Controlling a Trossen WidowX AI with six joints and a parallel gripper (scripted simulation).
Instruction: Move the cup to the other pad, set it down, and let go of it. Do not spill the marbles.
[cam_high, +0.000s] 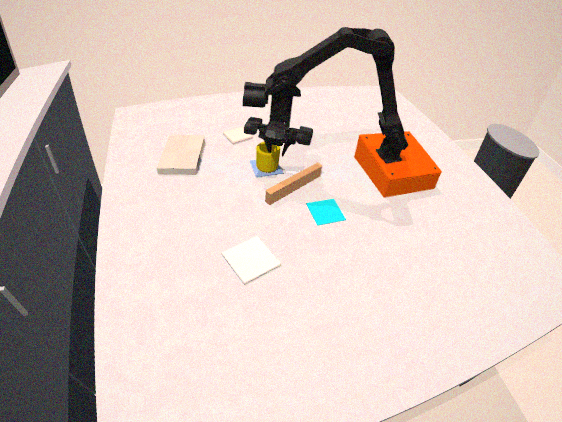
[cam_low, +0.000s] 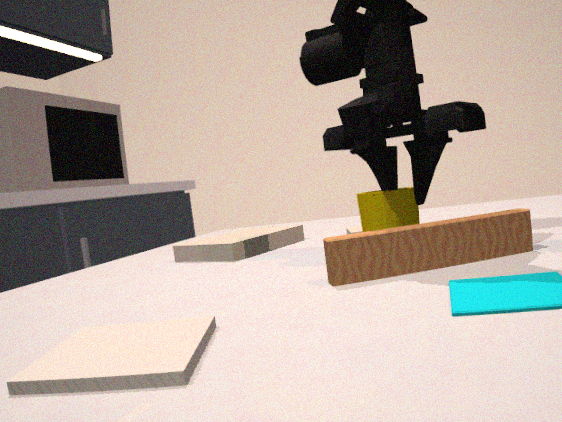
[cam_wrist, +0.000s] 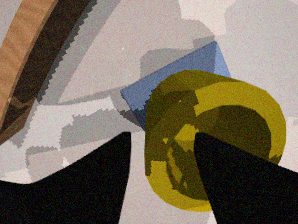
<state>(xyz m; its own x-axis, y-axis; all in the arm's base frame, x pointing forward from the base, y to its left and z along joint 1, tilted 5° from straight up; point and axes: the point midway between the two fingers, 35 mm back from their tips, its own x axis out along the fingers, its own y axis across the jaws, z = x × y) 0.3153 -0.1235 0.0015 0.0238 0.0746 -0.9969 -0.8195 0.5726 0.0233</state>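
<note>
My gripper tip is 20 mm short of the yellow cup, 10 mm to the left of it and 20 mm above it. Also, from my gripper tip: light blue pad: 20 mm ahead, 20 mm to the right, 60 mm below; white tile: 180 mm ahead, 300 mm to the left, 50 mm below; wooden bar: 20 mm behind, 100 mm to the left, 40 mm below.
</note>
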